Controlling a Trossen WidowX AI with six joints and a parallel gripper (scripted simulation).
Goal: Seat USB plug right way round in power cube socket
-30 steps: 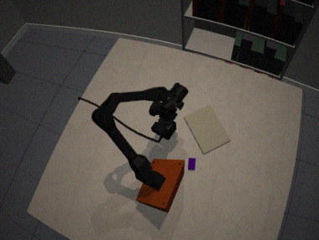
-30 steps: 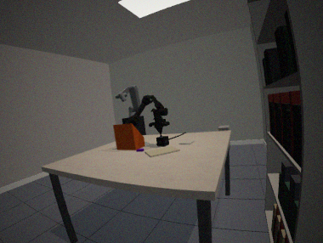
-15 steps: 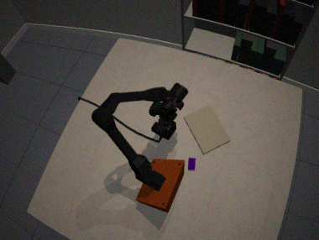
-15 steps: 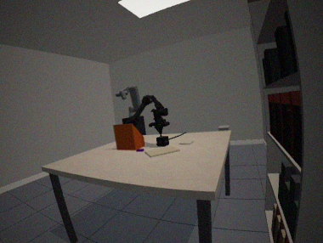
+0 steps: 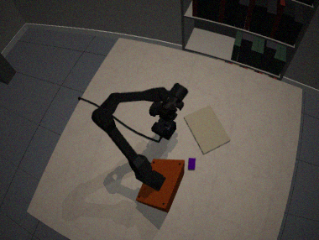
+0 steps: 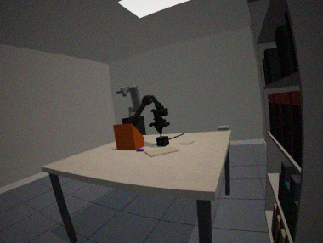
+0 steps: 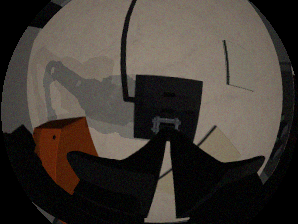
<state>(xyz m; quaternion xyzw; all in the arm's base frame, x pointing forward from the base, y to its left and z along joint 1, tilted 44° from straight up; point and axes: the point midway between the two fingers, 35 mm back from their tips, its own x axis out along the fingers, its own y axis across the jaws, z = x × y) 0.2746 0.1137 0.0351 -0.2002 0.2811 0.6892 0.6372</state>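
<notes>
Right now the grey USB plug is 2 cm below my gripper tip. Round my gripper tip: flat beige pad 10 cm ahead, 17 cm to the right, 10 cm below; small purple block 10 cm behind, 18 cm to the right, 10 cm below; USB socket 4 cm below.
</notes>
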